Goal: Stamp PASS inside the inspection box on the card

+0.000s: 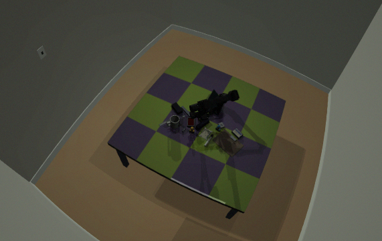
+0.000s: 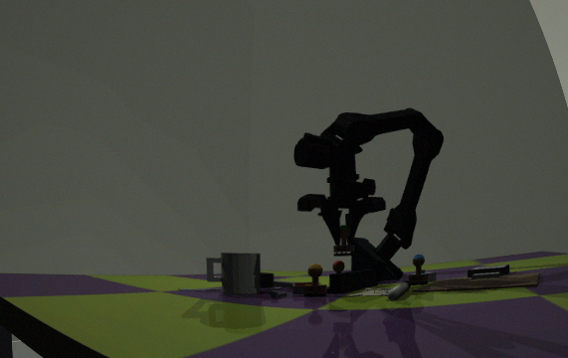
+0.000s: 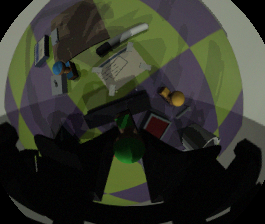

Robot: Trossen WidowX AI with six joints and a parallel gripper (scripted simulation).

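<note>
My gripper tip is 90 mm above the red ink pad, 80 mm to the left of it and 10 mm short of it. Round my gripper tip: orange-knobbed stamp 90 mm ahead, 80 mm below, 30 mm to the right; then red-knobbed stamp 80 mm below, 80 mm behind, 30 mm to the right; then green-knobbed stamp right at my gripper tip.
</note>
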